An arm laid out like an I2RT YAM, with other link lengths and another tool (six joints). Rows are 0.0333 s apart.
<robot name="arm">
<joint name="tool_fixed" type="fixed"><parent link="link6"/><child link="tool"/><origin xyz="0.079 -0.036 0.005" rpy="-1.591 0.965 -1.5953"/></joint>
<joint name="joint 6" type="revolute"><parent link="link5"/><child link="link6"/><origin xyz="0.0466 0 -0.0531"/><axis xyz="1 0 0"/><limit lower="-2.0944" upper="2.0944"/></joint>
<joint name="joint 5" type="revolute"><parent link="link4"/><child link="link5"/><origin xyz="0.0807 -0.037 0.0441"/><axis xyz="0 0 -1"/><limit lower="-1.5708" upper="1.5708"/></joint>
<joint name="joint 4" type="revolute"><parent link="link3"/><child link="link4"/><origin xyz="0.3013 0.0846 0.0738"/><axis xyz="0 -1 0"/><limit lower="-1.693" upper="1.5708"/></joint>
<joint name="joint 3" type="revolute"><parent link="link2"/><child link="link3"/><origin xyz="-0.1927 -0.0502 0"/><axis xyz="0 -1 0"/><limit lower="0" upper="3.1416"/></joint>
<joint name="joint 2" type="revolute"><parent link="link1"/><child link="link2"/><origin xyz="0.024 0.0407 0.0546"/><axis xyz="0 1 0"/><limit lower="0" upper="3.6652"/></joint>
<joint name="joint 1" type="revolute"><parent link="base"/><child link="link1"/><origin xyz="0 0 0.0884"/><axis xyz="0 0 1"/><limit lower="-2.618" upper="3.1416"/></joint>
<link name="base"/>
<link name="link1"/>
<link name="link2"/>
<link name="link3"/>
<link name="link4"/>
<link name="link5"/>
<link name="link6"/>
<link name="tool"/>
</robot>
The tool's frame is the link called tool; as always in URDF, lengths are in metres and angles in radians.
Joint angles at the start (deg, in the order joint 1, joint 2, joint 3, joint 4, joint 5, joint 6):
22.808, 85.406, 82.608, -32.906, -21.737, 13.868
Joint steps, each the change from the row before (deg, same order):
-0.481, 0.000, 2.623, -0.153, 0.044, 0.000
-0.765, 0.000, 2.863, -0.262, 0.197, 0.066
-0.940, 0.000, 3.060, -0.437, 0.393, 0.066
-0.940, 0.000, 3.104, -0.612, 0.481, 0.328
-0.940, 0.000, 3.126, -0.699, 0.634, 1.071
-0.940, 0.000, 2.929, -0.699, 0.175, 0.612
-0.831, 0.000, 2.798, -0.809, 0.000, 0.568
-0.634, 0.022, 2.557, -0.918, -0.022, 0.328
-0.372, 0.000, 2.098, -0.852, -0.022, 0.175
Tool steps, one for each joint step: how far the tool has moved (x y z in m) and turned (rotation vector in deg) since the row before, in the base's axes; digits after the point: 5 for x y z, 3 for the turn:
0.00436, -0.00264, 0.02105, 0.925, -2.290, -0.517
0.00463, -0.00552, 0.02273, 0.915, -2.410, -0.965
0.00409, -0.00783, 0.02381, 0.806, -2.475, -1.313
0.00250, -0.00862, 0.02340, 0.872, -2.210, -1.507
0.00100, -0.00941, 0.02270, 1.294, -1.725, -1.931
-0.00033, -0.00868, 0.02116, 1.078, -1.773, -1.318
-0.00188, -0.00769, 0.01950, 1.016, -1.564, -1.013
-0.00302, -0.00620, 0.01689, 0.719, -1.357, -0.709
-0.00364, -0.00410, 0.01350, 0.488, -1.094, -0.398

